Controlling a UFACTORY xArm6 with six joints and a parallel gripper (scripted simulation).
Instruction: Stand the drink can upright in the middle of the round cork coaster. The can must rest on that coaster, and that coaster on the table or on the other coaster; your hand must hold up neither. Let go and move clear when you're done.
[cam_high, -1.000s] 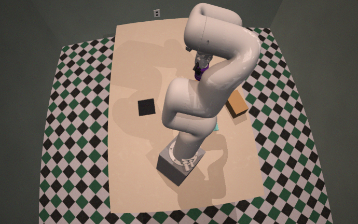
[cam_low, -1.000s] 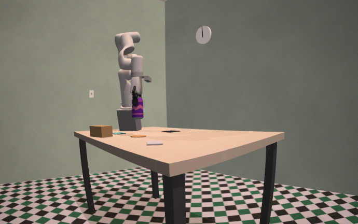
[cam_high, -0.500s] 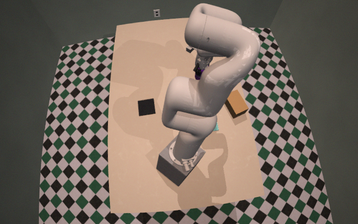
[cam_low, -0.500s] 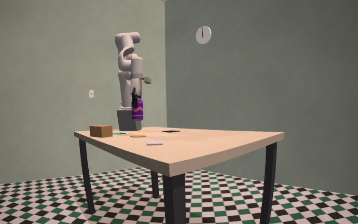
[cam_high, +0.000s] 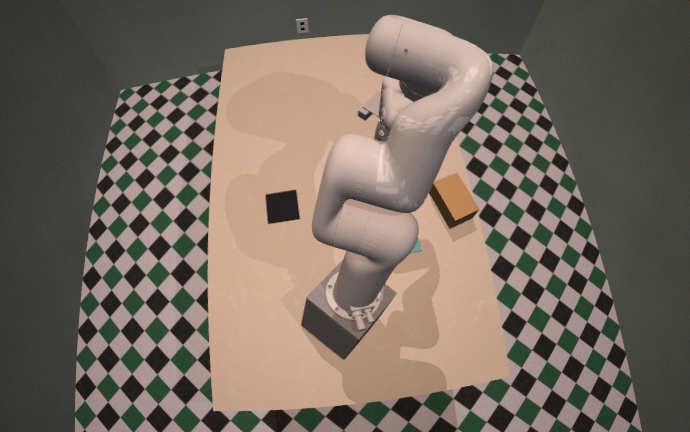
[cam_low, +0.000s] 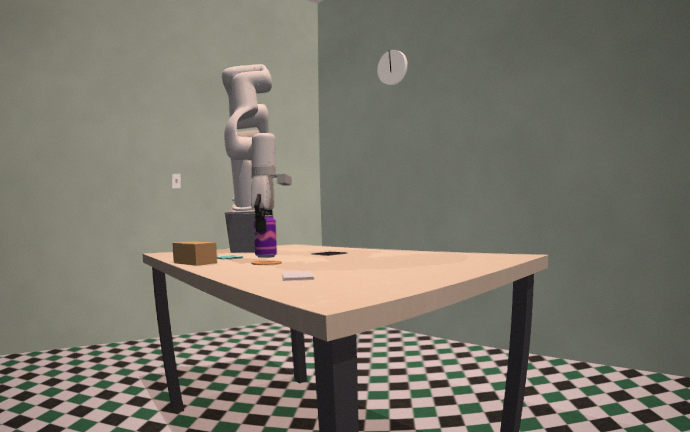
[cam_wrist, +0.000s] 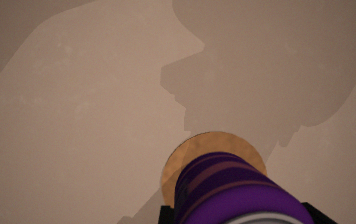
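Now: the round cork coaster 110 mm below my hand. Also, from my hand: thin teal piece (250 mm behind, 110 mm below, 20 mm to the left); brown box (190 mm behind, 160 mm to the right, 80 mm below); drink can (30 mm below).
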